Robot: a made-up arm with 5 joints.
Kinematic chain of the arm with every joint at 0, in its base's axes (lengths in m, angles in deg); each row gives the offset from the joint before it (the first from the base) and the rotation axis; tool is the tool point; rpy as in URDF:
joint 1: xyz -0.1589 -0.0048 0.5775 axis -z
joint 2: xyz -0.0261 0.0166 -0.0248 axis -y
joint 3: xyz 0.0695 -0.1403 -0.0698 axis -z
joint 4: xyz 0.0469 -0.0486 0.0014 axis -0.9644 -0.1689 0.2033
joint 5: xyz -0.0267 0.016 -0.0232 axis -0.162 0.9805 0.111
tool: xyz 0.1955 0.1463 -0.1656 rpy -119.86 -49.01 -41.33
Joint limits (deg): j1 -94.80..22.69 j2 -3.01..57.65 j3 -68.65..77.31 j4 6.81..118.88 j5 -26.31..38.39
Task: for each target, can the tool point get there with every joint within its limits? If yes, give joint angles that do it. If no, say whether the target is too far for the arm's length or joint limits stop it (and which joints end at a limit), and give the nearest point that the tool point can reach.
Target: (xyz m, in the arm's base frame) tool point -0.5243 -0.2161 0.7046
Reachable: no: joint limits stop it (at a limit: joint 1, joint 2, joint 3, joint 4, joint 5) | nearest point -0.5327 -0.2653 0.4820 | short by 0.228 m
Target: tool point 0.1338 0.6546 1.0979
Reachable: no: too far | nearest point 0.0437 0.3448 0.8324 | short by 0.418 m
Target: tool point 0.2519 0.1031 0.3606
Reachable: yes | joints -37.33 17.27 -48.42 70.64 32.85
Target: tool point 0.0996 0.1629 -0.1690
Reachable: no: too far | nearest point 0.0511 0.1276 0.1625 | short by 0.337 m
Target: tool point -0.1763 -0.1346 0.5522
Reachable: no: joint limits stop it (at a limit: joint 1, joint 2, joint 3, joint 4, joint 5) | nearest point -0.3285 0.0157 0.3923 | short by 0.267 m
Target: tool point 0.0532 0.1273 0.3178
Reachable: yes | joints -14.99 14.68 -55.02 37.38 -3.48
